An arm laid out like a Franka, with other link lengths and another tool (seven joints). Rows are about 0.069 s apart.
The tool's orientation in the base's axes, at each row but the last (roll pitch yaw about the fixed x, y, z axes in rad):
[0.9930, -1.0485, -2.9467]
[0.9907, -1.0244, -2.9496]
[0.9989, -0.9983, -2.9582]
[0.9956, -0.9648, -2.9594]
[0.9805, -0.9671, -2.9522]
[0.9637, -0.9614, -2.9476]
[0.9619, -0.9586, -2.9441]
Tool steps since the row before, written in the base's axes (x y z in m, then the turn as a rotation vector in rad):
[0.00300, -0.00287, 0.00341, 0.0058, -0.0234, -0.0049]
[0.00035, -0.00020, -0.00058, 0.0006, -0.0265, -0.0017]
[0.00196, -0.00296, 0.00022, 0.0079, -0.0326, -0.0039]
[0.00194, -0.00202, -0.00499, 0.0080, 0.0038, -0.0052]
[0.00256, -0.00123, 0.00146, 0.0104, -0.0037, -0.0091]
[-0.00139, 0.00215, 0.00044, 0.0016, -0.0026, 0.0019]
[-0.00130, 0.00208, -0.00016, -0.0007, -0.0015, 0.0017]
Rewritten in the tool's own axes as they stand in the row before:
[0.00176, 0.00501, -0.00079, -0.0048, 0.0119, -0.0210]
[-0.00065, 0.00011, -0.00024, 0.0009, 0.0104, -0.0244]
[-0.00057, 0.00285, -0.00205, -0.0043, 0.0176, -0.0285]
[-0.00498, -0.00005, -0.00282, -0.0091, 0.0022, 0.0041]
[-0.00009, 0.00319, 0.00010, -0.0129, 0.0053, -0.0032]
[0.00090, -0.00179, 0.00165, 0.0009, 0.0032, -0.0012]
[0.00037, -0.00197, 0.00142, 0.0020, 0.0009, -0.0010]

